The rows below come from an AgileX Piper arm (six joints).
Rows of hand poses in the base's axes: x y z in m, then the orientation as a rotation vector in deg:
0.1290, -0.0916, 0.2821, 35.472, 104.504, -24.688
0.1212, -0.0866, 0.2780, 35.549, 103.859, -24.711
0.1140, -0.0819, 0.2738, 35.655, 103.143, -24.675
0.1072, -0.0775, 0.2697, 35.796, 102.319, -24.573
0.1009, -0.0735, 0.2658, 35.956, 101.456, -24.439
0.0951, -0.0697, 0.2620, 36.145, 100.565, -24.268
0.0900, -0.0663, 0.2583, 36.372, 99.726, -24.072
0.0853, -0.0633, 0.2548, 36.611, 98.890, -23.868
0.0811, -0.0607, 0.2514, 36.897, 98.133, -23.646
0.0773, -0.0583, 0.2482, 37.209, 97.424, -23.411
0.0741, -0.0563, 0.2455, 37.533, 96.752, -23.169
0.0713, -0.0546, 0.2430, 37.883, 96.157, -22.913
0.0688, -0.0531, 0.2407, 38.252, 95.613, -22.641
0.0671, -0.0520, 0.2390, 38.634, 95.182, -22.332
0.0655, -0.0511, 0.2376, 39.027, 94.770, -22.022
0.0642, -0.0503, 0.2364, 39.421, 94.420, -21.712
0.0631, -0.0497, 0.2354, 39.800, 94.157, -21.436
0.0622, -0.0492, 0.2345, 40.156, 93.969, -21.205
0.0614, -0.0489, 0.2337, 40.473, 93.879, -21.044
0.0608, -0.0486, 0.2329, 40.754, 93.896, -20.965
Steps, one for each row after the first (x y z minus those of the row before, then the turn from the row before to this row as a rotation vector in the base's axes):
-0.0078, 0.0050, -0.0041, -0.173, -0.587, -0.138
-0.0072, 0.0047, -0.0042, -0.144, -0.672, -0.138
-0.0068, 0.0044, -0.0041, -0.118, -0.793, -0.143
-0.0063, 0.0040, -0.0039, -0.099, -0.839, -0.146
-0.0058, 0.0038, -0.0038, -0.068, -0.877, -0.152
-0.0051, 0.0034, -0.0037, -0.015, -0.837, -0.160
-0.0047, 0.0030, -0.0035, -0.001, -0.837, -0.165
-0.0042, 0.0026, -0.0034, 0.061, -0.770, -0.178
-0.0038, 0.0024, -0.0032, 0.100, -0.729, -0.183
-0.0032, 0.0020, -0.0027, 0.124, -0.697, -0.184
-0.0028, 0.0017, -0.0025, 0.172, -0.630, -0.183
-0.0025, 0.0015, -0.0023, 0.210, -0.588, -0.180
-0.0017, 0.0011, -0.0017, 0.275, -0.496, -0.152
-0.0016, 0.0009, -0.0014, 0.289, -0.478, -0.156
-0.0013, 0.0008, -0.0012, 0.309, -0.421, -0.147
-0.0011, 0.0006, -0.0010, 0.308, -0.329, -0.142
-0.0009, 0.0005, -0.0009, 0.291, -0.244, -0.139
-0.0008, 0.0003, -0.0008, 0.257, -0.131, -0.135
-0.0006, 0.0003, -0.0008, 0.220, -0.005, -0.137

